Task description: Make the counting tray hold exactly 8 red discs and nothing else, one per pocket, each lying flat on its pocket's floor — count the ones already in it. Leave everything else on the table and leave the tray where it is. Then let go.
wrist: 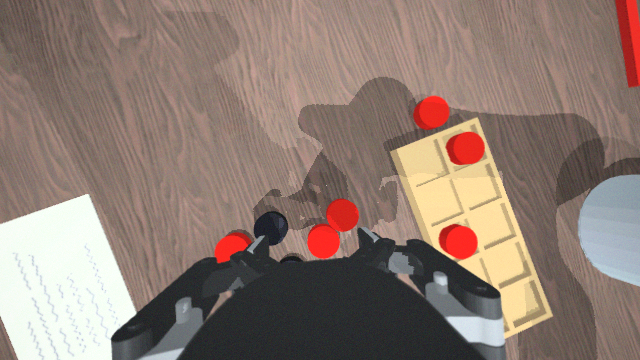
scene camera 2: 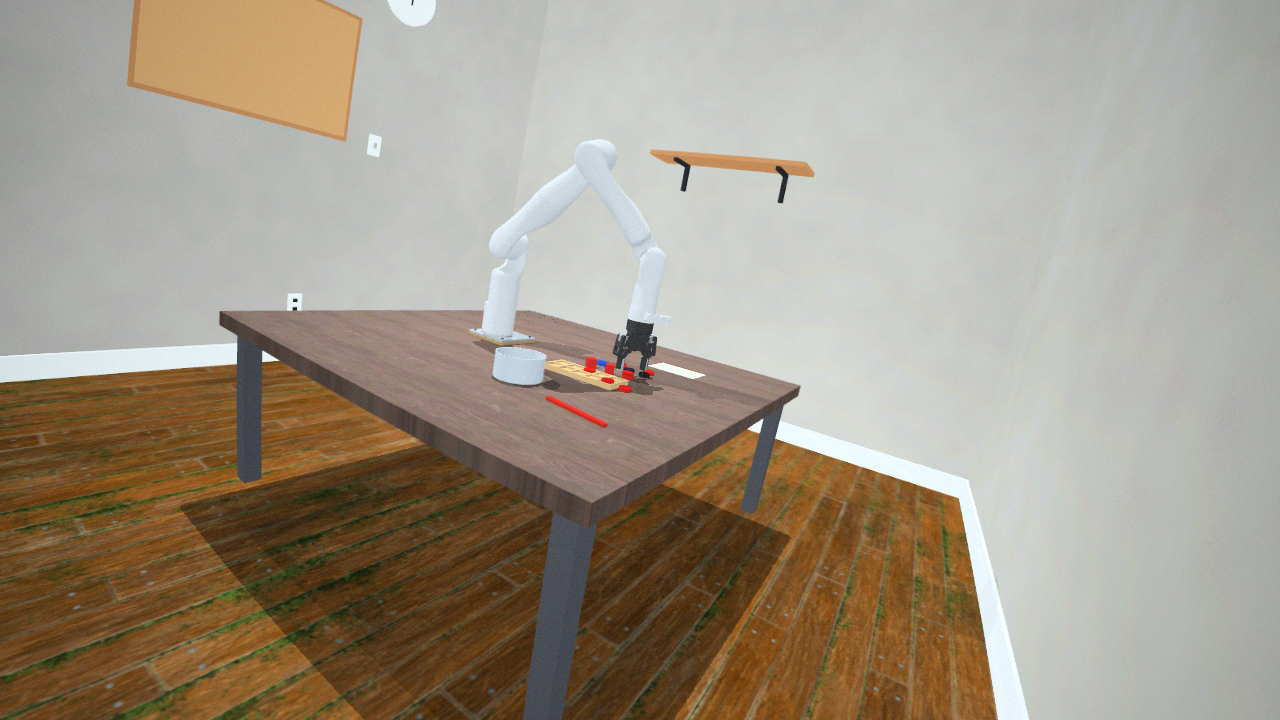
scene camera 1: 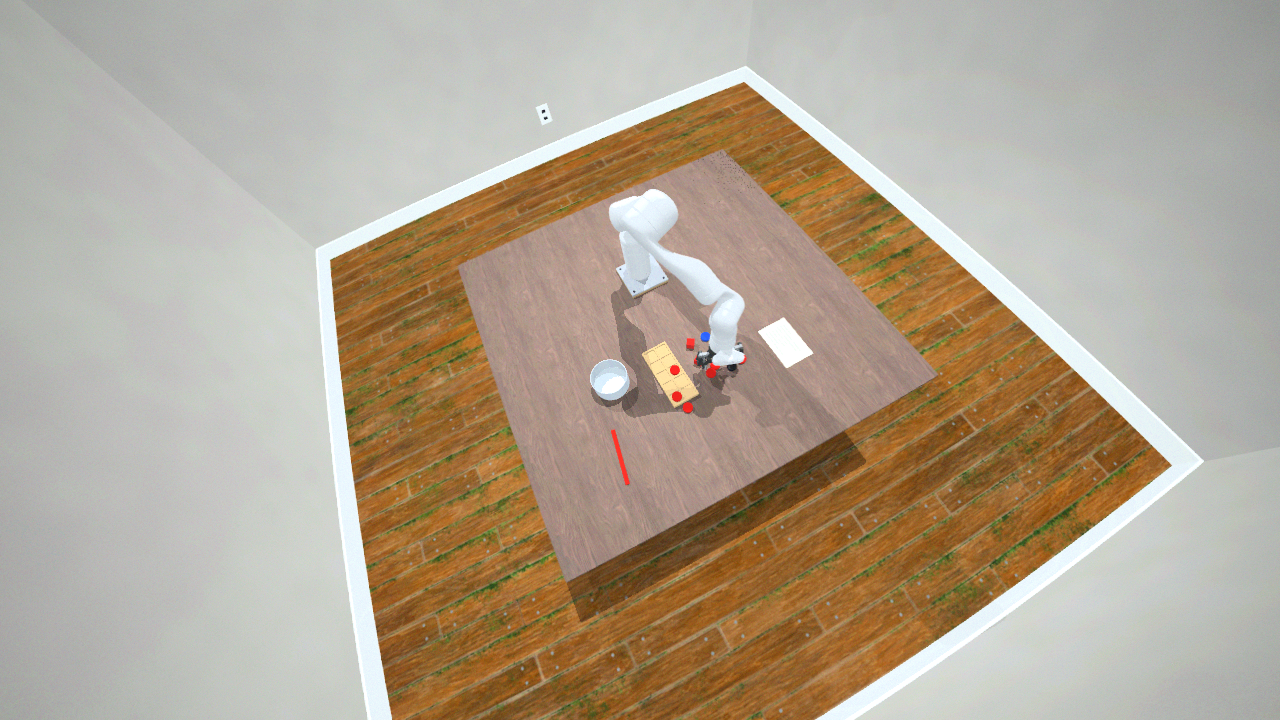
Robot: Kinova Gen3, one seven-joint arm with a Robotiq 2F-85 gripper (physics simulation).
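The wooden counting tray has two rows of pockets. One red disc is in an end pocket and another red disc is in a middle pocket. A loose red disc lies just off the tray's end. My gripper is open, low beside the tray. Two touching red discs show between its fingertips in the wrist view. A red disc lies by the left finger. The gripper hides part of the tray.
A black disc is beside the left fingertip; another is partly hidden. A blue piece and a red piece lie towards the base. A pale bowl, a red stick and paper surround the work area.
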